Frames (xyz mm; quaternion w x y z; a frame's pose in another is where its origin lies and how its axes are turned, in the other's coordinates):
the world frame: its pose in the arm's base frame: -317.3 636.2 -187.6 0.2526 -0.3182 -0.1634 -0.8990
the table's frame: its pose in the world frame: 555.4 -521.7 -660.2 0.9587 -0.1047 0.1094 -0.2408
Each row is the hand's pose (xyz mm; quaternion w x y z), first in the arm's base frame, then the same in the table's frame.
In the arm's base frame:
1: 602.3 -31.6 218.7 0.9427 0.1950 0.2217 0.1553
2: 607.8 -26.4 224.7 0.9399 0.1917 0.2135 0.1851
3: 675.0 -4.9 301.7 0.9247 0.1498 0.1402 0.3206
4: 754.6 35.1 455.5 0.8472 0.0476 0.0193 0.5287
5: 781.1 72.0 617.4 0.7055 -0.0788 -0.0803 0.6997
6: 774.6 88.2 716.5 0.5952 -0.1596 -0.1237 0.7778
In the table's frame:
1: -1547.1 834.6 1125.8 0.2042 0.0141 -0.2674 -0.9416
2: -1549.8 831.2 1134.4 0.2317 0.0033 -0.2580 -0.9379
3: -1582.2 830.9 1233.7 0.3477 -0.0799 -0.1884 -0.9150
4: -1596.4 829.7 1410.9 0.5180 -0.2048 -0.0386 -0.8296
5: -1558.5 830.0 1574.7 0.6505 -0.2922 0.1346 -0.6880
6: -1514.5 834.9 1665.1 0.7072 -0.3210 0.2412 -0.5819

